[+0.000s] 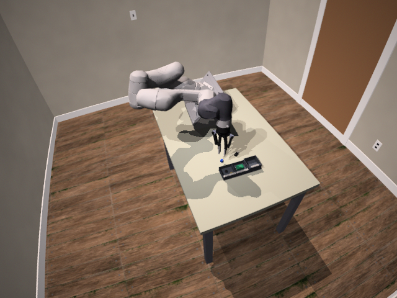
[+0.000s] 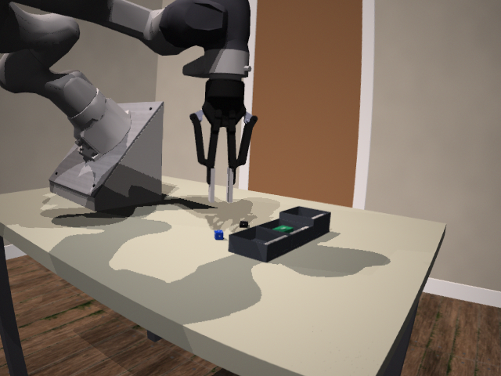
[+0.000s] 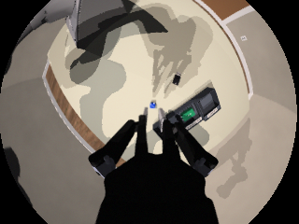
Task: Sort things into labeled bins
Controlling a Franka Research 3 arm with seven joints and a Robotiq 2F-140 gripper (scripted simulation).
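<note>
Right now my hand is 100 mm above the small blue cube. From my hand the other things lie so: green block: 90 mm ahead, 70 mm to the left, 90 mm below; then tan ring: 120 mm ahead, 20 mm to the left, 100 mm below; then joined bins: 100 mm ahead, 80 mm to the left, 90 mm below.
</note>
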